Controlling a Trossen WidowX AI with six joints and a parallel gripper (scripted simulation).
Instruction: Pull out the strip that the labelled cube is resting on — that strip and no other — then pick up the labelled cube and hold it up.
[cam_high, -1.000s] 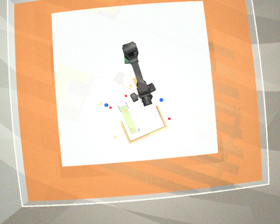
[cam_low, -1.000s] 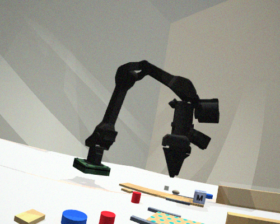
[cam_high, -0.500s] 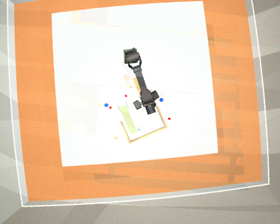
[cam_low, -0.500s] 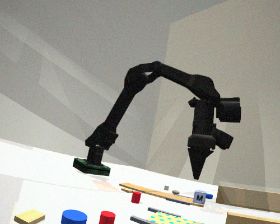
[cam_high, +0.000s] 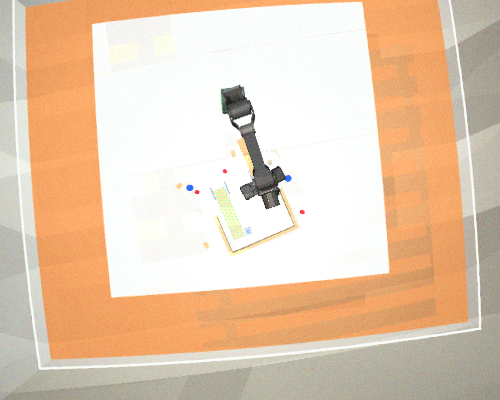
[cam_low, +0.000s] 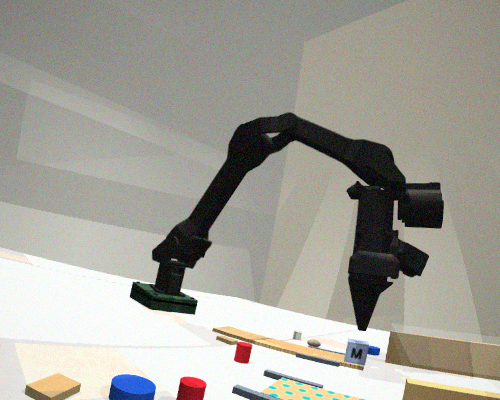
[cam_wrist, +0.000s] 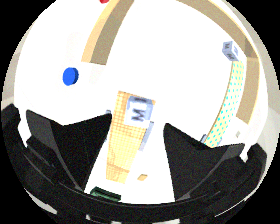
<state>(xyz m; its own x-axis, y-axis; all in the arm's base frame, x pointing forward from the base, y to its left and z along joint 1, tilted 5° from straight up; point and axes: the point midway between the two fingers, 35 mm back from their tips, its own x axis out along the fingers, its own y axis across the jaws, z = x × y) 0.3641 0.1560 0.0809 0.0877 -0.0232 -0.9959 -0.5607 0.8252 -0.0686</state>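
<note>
My gripper tip is now 10 cm past the tan gridded strip, 5 cm to the left of it and 5 cm above it.
</note>
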